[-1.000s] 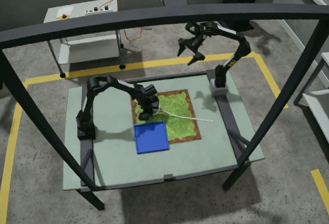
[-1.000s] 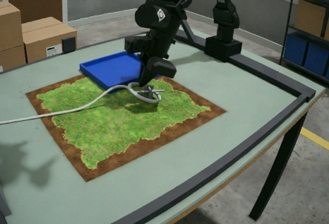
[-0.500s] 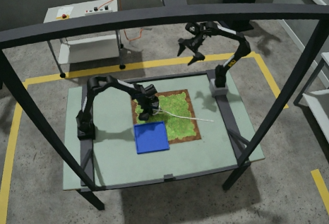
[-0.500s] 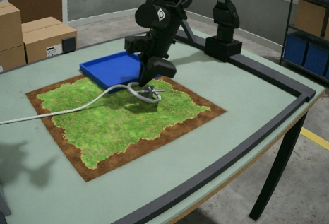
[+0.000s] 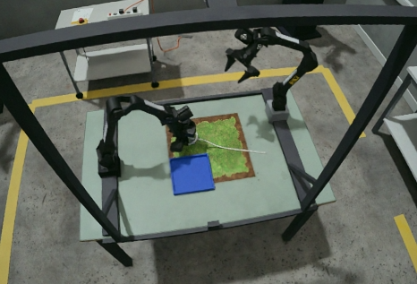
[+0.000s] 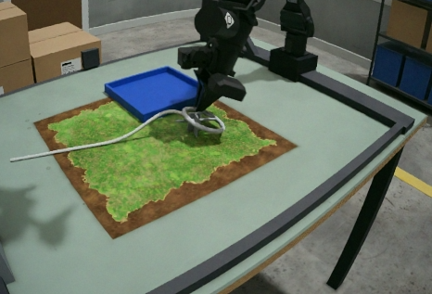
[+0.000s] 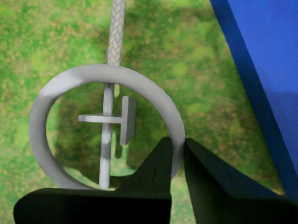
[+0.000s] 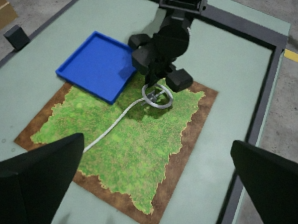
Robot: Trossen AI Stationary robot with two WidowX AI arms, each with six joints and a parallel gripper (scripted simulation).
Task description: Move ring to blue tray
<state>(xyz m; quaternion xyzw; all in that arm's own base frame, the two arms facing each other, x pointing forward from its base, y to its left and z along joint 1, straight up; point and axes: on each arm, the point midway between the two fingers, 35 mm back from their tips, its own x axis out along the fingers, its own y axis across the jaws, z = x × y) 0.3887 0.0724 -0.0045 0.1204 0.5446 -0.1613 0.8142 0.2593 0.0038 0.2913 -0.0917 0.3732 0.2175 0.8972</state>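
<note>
Right now my left hand is 1 cm short of the grey stake, 4 cm to the left of it and 4 cm above it. Round my left hand: blue tray (16 cm behind, 3 cm to the left, 5 cm below); grass mat (5 cm behind, 10 cm to the right, 7 cm below).
</note>
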